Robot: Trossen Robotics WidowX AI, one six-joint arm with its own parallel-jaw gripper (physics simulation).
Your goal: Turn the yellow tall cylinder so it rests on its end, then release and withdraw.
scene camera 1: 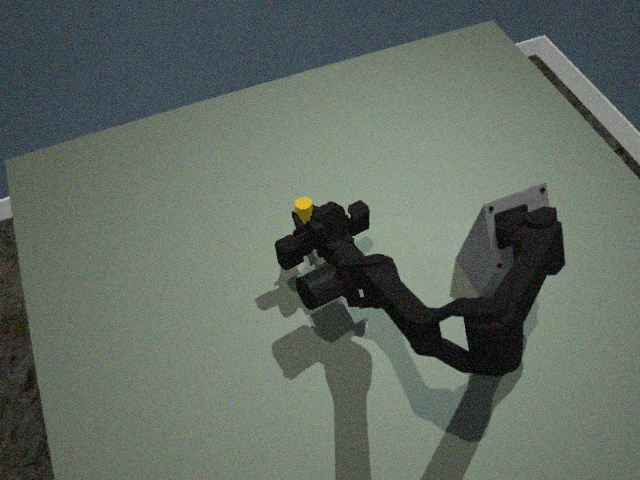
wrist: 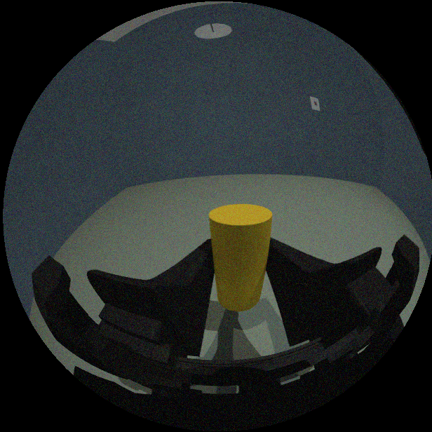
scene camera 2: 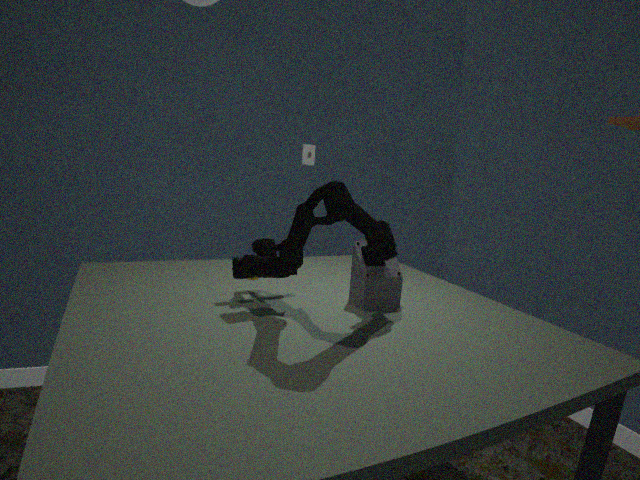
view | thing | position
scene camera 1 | my gripper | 300,209
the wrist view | my gripper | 237,243
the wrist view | yellow tall cylinder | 240,233
